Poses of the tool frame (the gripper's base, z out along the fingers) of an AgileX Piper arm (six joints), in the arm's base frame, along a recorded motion.
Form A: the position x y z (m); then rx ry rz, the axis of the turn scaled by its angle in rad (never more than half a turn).
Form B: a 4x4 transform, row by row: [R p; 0 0 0 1], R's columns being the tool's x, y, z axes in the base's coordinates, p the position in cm. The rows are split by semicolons. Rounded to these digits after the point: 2 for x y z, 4 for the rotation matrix.
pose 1, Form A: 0.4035, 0.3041, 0.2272, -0.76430, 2.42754, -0.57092
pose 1, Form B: -0.7013, -0.3963, 0.5925, 40.35; -0.6189, 0.7510, -0.2302, 30.41; -0.3538, -0.5281, -0.7720, 22.72; 0, 0, 0, 1
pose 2, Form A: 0.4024, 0.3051, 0.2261, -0.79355, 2.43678, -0.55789
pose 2, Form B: -0.6974, -0.4197, 0.5810, 40.24; -0.6307, 0.7444, -0.2192, 30.51; -0.3405, -0.5193, -0.7839, 22.61; 0, 0, 0, 1
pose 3, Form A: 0.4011, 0.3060, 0.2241, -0.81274, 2.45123, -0.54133
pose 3, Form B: -0.6981, -0.4380, 0.5664, 40.11; -0.6358, 0.7430, -0.2091, 30.60; -0.3293, -0.5061, -0.7972, 22.41; 0, 0, 0, 1
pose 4, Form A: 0.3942, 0.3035, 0.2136, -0.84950, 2.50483, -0.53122
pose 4, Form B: -0.7144, -0.4719, 0.5167, 39.42; -0.6410, 0.7375, -0.2127, 30.35; -0.2807, -0.4831, -0.8293, 21.36; 0, 0, 0, 1
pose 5, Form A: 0.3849, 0.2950, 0.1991, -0.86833, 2.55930, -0.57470
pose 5, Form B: -0.7387, -0.4847, 0.4684, 38.49; -0.6385, 0.7260, -0.2555, 29.50; -0.2162, -0.4878, -0.8457, 19.91; 0, 0, 0, 1
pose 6, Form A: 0.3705, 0.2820, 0.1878, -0.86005, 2.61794, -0.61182
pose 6, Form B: -0.7686, -0.4830, 0.4195, 37.05; -0.6189, 0.7274, -0.2964, 28.20; -0.1620, -0.4874, -0.8580, 18.78; 0, 0, 0, 1
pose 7, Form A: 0.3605, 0.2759, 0.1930, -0.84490, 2.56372, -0.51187
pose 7, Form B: -0.7414, -0.4804, 0.4685, 36.05; -0.6235, 0.7514, -0.2163, 27.59; -0.2481, -0.4525, -0.8566, 19.30; 0, 0, 0, 1
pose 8, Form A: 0.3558, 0.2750, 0.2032, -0.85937, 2.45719, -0.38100
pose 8, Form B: -0.6726, -0.5004, 0.5451, 35.58; -0.6420, 0.7609, -0.0936, 27.50; -0.3680, -0.4129, -0.8331, 20.32; 0, 0, 0, 1
